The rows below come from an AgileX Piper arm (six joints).
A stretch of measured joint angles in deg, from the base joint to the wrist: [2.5 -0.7 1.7 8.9 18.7 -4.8]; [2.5 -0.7 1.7 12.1 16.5 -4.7]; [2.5 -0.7 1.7 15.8 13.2 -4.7]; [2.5 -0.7 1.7 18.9 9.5 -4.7]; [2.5 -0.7 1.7 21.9 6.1 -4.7]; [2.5 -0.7 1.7 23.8 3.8 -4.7]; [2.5 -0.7 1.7 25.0 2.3 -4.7]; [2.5 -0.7 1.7 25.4 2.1 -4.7]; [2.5 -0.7 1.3 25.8 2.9 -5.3]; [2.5 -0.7 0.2 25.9 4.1 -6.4]
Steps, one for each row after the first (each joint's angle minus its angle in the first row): [0.0 0.0 0.0 3.2 -2.2 0.1]; [0.0 0.0 0.0 6.9 -5.5 0.1]; [0.0 0.0 0.0 10.0 -9.2 0.1]; [0.0 0.0 0.0 13.0 -12.6 0.1]; [0.0 0.0 0.0 14.9 -14.9 0.1]; [0.0 0.0 0.0 16.1 -16.4 0.1]; [0.0 0.0 0.0 16.5 -16.6 0.1]; [0.0 0.0 -0.4 16.9 -15.8 -0.5]; [0.0 0.0 -1.5 17.0 -14.6 -1.6]
